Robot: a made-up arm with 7 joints.
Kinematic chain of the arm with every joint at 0, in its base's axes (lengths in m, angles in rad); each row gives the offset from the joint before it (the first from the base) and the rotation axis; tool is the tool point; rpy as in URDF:
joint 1: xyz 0 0 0.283 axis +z
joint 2: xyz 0 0 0 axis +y
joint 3: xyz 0 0 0.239 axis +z
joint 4: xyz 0.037 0 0 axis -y
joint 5: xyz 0.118 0 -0.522 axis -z
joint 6: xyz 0 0 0 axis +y
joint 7: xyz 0.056 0 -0.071 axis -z
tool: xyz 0 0 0 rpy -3.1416 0 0
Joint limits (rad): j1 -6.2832..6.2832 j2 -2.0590..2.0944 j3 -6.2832..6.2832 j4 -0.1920..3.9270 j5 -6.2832..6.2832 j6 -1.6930..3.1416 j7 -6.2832..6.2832
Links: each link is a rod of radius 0.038 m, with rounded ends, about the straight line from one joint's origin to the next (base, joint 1, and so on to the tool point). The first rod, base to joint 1, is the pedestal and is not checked.
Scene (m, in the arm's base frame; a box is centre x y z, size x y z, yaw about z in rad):
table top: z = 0
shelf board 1: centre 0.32 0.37 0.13 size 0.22 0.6 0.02 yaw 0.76
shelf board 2: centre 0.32 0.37 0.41 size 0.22 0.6 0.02 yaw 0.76
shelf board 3: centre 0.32 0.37 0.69 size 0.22 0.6 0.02 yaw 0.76
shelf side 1: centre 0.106 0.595 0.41 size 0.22 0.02 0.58 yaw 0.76
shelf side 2: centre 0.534 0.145 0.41 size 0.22 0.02 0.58 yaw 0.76
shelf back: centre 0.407 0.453 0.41 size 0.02 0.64 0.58 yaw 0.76
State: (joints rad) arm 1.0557 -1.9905 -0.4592 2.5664 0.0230 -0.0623 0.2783
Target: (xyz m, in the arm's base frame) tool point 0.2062 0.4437 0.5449
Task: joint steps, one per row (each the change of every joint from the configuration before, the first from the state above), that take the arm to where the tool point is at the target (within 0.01 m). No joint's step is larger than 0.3 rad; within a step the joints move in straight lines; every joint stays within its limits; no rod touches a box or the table.
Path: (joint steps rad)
1: 0.0468 0.0453 0.0320 -0.2784 -0.0056 -0.0207 0.0000
2: 0.0468 0.0452 0.0319 -0.2784 -0.0056 -0.0207 0.0000
3: 0.0468 0.0453 0.0320 -0.2784 -0.0056 -0.0207 0.0000
4: 0.0468 0.0453 0.0320 -0.2784 -0.0056 -0.0208 0.0000
5: 0.0468 0.0452 0.0319 -0.2784 -0.0056 -0.0207 0.0000
6: 0.0468 0.0453 0.0320 -0.2784 -0.0056 -0.0207 0.0000
7: 0.0468 0.0453 0.0320 -0.2784 -0.0056 -0.0207 0.0000
8: 0.0468 0.0453 0.0319 -0.2784 -0.0056 -0.0207 0.0000
9: 0.0468 0.0452 0.0320 -0.2784 -0.0056 -0.0207 0.0000
10: -0.0052 0.2750 -0.0406 0.2061 0.0129 0.1433 0.0000
11: -0.0052 0.2749 -0.0405 0.2062 0.0130 0.1433 0.0000
12: -0.0052 0.2749 -0.0406 0.2061 0.0130 0.1433 0.0000

